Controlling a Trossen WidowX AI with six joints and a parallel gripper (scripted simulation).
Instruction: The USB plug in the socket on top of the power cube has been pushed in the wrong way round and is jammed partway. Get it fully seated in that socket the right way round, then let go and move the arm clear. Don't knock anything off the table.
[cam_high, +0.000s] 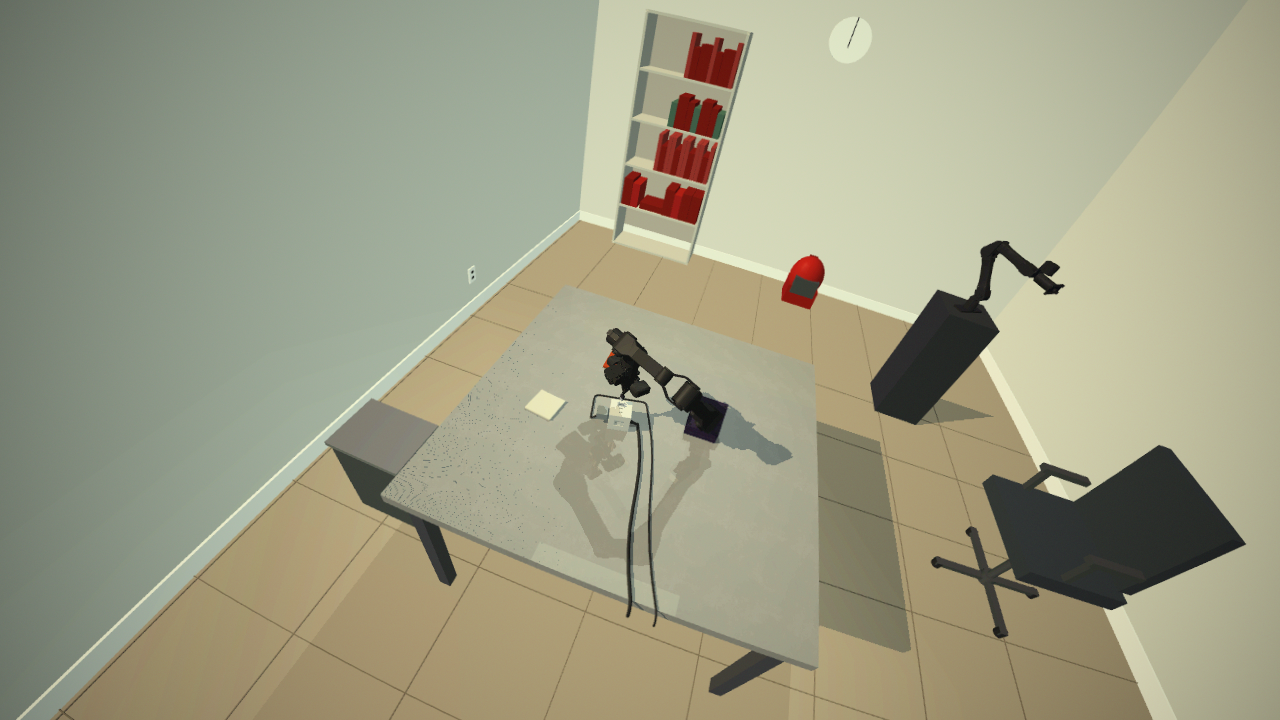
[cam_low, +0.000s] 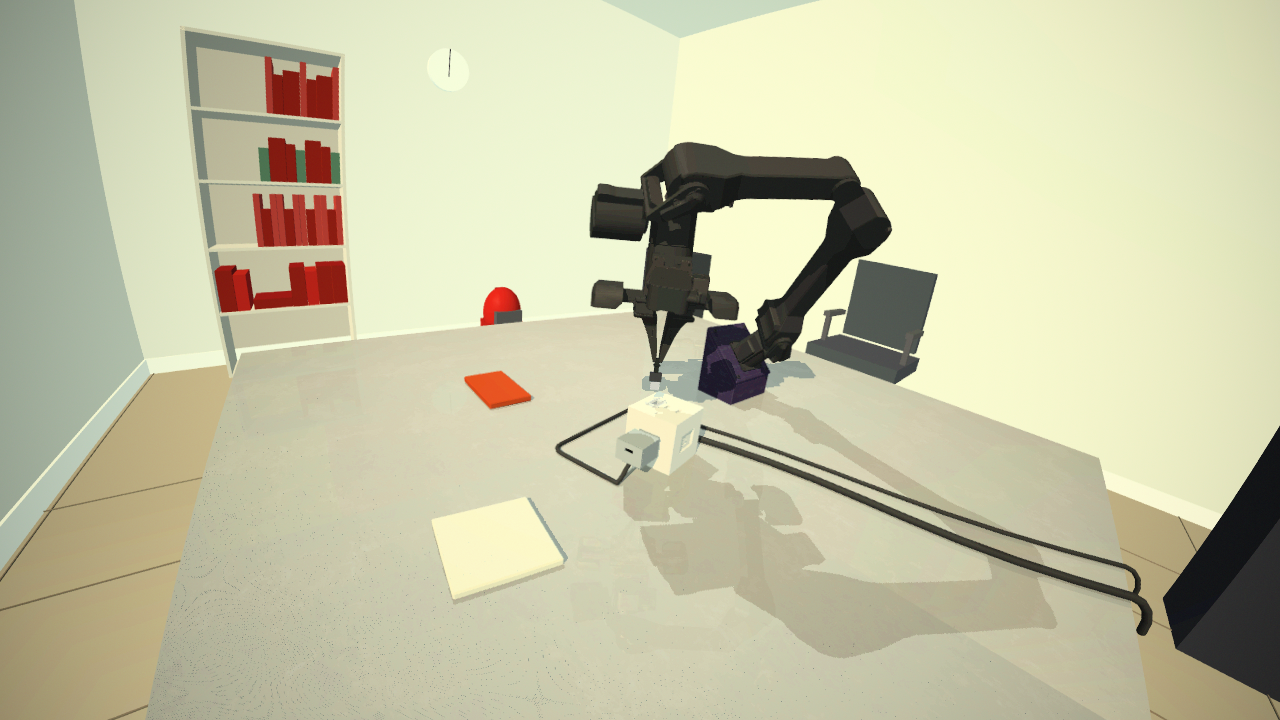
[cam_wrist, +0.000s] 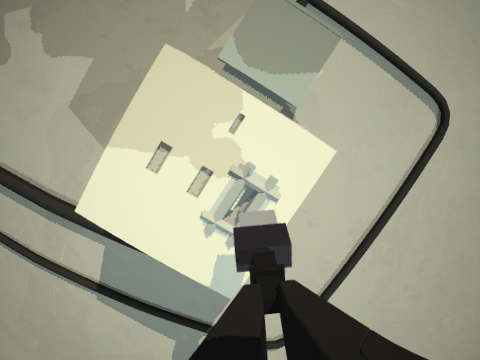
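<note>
Now: gripper tip 2 cm above the dark usb plug. Round my gripper tip: socket 1 cm to the left, 7 cm below; orange pad 12 cm ahead, 28 cm to the right, 13 cm below; cream pad 26 cm ahead, 7 cm to the left, 13 cm below.
</note>
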